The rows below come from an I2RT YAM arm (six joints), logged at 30 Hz.
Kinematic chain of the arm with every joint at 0, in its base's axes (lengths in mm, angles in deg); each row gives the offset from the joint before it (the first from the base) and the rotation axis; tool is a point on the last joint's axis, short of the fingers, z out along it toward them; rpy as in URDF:
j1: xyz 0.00 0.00 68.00 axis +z
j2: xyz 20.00 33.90 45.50 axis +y
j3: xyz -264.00 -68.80 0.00 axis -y
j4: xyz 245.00 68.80 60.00 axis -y
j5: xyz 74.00 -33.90 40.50 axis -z
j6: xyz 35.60 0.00 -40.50 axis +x
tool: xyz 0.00 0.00 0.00 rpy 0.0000 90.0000 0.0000
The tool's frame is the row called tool.
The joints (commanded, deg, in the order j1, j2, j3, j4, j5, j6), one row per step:
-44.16 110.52 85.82 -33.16 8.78 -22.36
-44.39 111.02 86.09 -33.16 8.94 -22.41
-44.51 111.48 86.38 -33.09 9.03 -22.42
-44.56 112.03 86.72 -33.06 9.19 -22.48
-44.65 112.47 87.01 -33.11 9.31 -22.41
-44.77 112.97 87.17 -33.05 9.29 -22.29
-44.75 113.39 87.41 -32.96 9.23 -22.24
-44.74 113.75 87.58 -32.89 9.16 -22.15
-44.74 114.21 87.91 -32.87 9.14 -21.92
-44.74 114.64 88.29 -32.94 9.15 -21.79
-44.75 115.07 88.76 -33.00 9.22 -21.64
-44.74 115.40 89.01 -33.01 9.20 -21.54
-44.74 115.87 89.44 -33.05 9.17 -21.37
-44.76 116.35 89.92 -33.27 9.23 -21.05
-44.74 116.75 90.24 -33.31 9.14 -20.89
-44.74 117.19 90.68 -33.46 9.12 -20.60
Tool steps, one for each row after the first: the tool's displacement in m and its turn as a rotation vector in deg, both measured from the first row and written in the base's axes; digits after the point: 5 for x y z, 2 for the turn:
-0.00013 -0.00236 -0.00203 0.05 0.28 -0.27
0.00040 -0.00419 -0.00363 0.06 0.41 -0.43
0.00140 -0.00583 -0.00564 0.08 0.67 -0.52
0.00188 -0.00734 -0.00724 0.16 0.85 -0.73
0.00222 -0.00892 -0.00987 0.40 0.98 -0.94
0.00339 -0.00982 -0.01150 0.51 0.98 -0.93
0.00429 -0.01055 -0.01311 0.66 0.98 -0.96
0.00546 -0.01169 -0.01464 0.81 0.94 -1.14
0.00657 -0.01279 -0.01579 0.92 0.97 -1.25
0.00776 -0.01414 -0.01646 0.93 0.96 -1.43
0.00864 -0.01489 -0.01754 1.03 0.96 -1.49
0.00992 -0.01613 -0.01873 1.15 0.92 -1.62
0.01094 -0.01741 -0.01991 1.35 0.97 -1.94
0.01207 -0.01823 -0.02120 1.53 0.93 -2.01
0.01318 -0.01932 -0.02227 1.72 0.89 -2.24

